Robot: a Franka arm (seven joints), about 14 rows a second.
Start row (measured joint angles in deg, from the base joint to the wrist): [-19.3 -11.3 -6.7 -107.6 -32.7 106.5 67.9]
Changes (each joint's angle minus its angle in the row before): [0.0 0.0 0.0 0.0 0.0 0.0 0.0]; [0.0 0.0 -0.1 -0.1 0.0 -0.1 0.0]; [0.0 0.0 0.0 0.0 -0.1 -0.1 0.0]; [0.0 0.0 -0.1 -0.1 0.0 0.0 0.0]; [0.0 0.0 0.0 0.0 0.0 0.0 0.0]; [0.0 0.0 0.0 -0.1 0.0 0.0 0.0]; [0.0 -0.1 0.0 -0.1 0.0 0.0 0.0]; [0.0 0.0 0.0 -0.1 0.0 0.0 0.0]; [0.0 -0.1 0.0 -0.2 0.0 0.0 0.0]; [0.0 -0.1 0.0 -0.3 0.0 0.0 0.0]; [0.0 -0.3 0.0 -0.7 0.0 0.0 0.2]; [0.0 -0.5 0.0 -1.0 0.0 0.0 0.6]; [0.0 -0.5 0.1 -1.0 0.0 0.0 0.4]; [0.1 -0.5 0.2 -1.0 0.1 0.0 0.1]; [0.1 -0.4 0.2 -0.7 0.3 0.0 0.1]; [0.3 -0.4 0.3 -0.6 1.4 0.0 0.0]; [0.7 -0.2 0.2 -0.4 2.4 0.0 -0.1]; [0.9 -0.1 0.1 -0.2 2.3 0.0 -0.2]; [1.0 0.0 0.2 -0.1 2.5 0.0 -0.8]
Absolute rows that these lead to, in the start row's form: [-19.3 -11.3 -6.7 -107.6 -32.7 106.5 67.9]; [-19.3 -11.3 -6.8 -107.7 -32.7 106.4 67.9]; [-19.3 -11.3 -6.8 -107.7 -32.8 106.3 67.9]; [-19.3 -11.3 -6.9 -107.8 -32.8 106.3 67.9]; [-19.3 -11.3 -6.9 -107.8 -32.8 106.3 67.9]; [-19.3 -11.3 -6.9 -107.9 -32.8 106.3 67.9]; [-19.3 -11.4 -6.9 -108.0 -32.8 106.3 67.9]; [-19.3 -11.4 -6.9 -108.1 -32.8 106.3 67.9]; [-19.3 -11.5 -6.9 -108.3 -32.8 106.3 67.9]; [-19.3 -11.6 -6.9 -108.6 -32.8 106.3 67.9]; [-19.3 -11.9 -6.9 -109.3 -32.8 106.3 68.1]; [-19.3 -12.4 -6.9 -110.3 -32.8 106.3 68.7]; [-19.3 -12.9 -6.8 -111.3 -32.8 106.3 69.1]; [-19.2 -13.4 -6.6 -112.3 -32.7 106.3 69.2]; [-19.1 -13.8 -6.4 -113.0 -32.4 106.3 69.3]; [-18.8 -14.2 -6.1 -113.6 -31.0 106.3 69.3]; [-18.1 -14.4 -5.9 -114.0 -28.6 106.3 69.2]; [-17.2 -14.5 -5.8 -114.2 -26.3 106.3 69.0]; [-16.2 -14.5 -5.6 -114.3 -23.8 106.3 68.2]
